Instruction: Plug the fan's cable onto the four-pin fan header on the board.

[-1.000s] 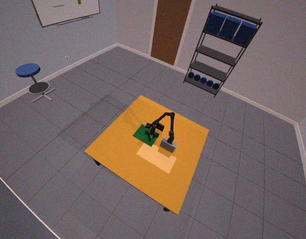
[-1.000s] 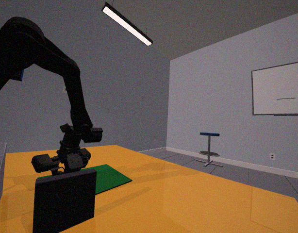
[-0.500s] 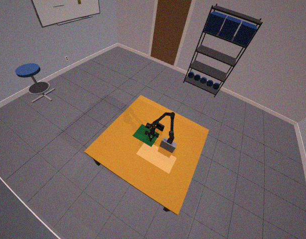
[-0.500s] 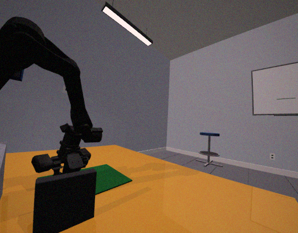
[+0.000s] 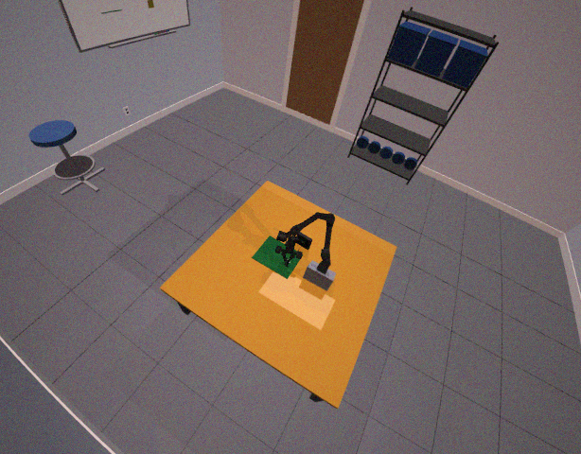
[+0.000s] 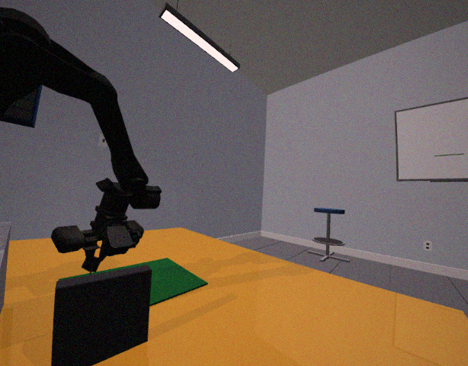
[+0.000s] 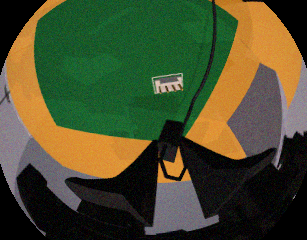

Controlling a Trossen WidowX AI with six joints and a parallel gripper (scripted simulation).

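Now: gripper tip 9 cm short of the green board, 4 cm to the left of it and 7 cm above it. Round my gripper tip: black fan: 2 cm behind, 23 cm to the right; dark fan plug: 1 cm behind, 1 cm to the left.
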